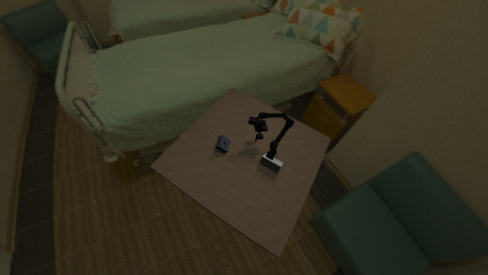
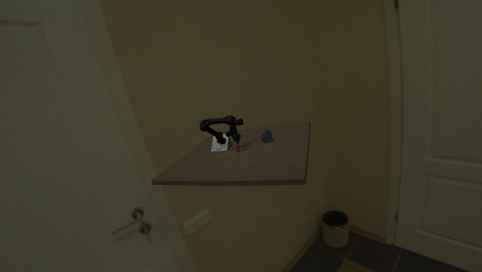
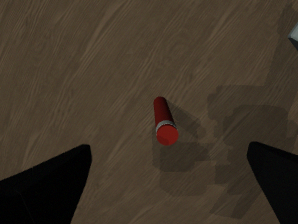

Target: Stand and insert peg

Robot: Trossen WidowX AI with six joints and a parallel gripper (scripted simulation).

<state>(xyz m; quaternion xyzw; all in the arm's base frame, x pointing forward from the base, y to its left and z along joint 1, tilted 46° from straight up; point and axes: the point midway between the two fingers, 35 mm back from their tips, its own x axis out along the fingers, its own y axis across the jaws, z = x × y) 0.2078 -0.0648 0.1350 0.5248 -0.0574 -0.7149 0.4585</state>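
My gripper tip is now 4 cm above the red peg. Round my gripper tip: dark blue sloped panel (23 cm ahead, 23 cm to the left, 5 cm below).
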